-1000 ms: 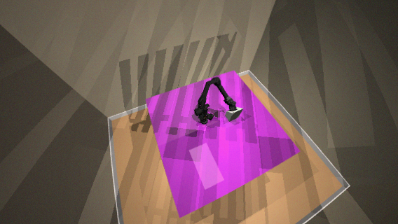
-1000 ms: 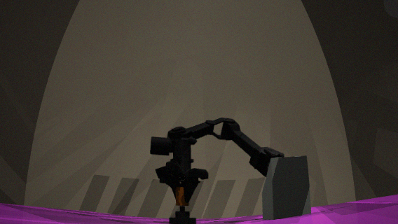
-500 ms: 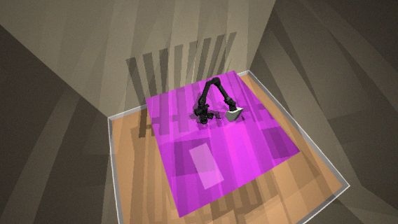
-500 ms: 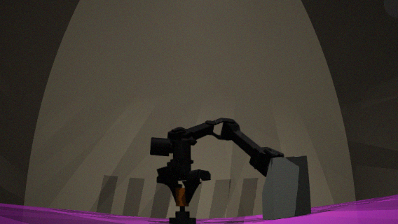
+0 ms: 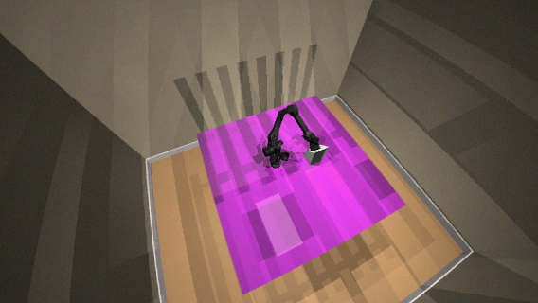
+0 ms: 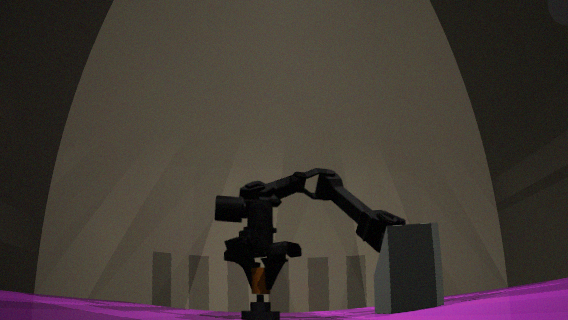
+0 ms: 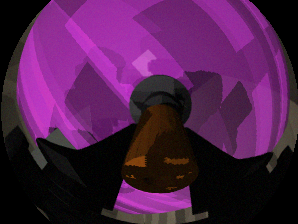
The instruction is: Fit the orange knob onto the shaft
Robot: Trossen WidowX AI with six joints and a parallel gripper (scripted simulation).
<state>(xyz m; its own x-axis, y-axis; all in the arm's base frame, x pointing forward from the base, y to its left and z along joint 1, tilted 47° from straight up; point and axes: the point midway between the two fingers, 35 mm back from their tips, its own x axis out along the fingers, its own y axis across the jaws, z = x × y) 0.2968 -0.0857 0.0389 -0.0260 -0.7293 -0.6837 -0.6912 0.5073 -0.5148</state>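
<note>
Now: gripper tip 40 mm above the dark round pedestal. From my gripper tip the other things lie so: orange knob 20 mm above.
</note>
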